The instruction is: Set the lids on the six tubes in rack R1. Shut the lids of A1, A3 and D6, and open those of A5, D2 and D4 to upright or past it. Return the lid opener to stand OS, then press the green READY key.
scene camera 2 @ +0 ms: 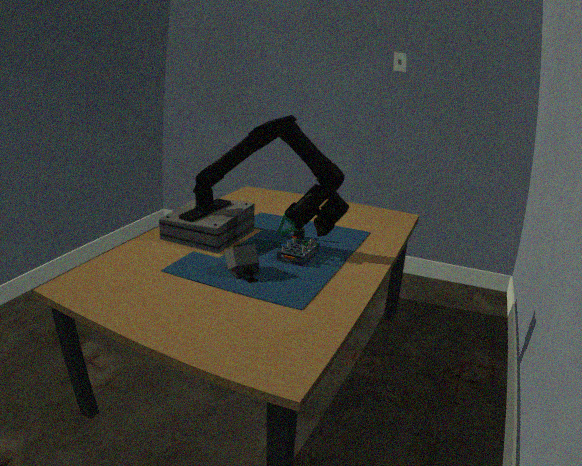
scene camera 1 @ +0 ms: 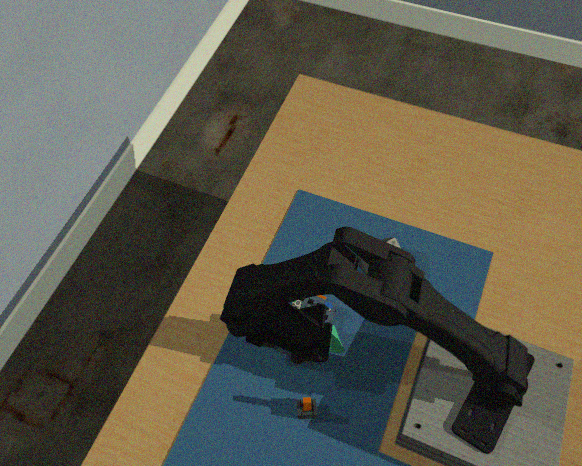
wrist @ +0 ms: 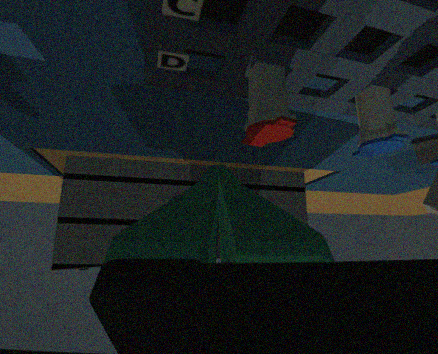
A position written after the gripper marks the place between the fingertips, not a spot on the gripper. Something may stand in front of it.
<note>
The gripper (scene camera 1: 341,351) is shut, with nothing in its grasp. Also in view: a red lid (wrist: 260,133), a grey box with green button (scene camera 2: 242,261) and a blue mat (scene camera 1: 248,402).
The gripper shows as well in the wrist view (wrist: 218,176). The blue mat shows as well in scene camera 2 (scene camera 2: 286,284) and in the wrist view (wrist: 79,79).
</note>
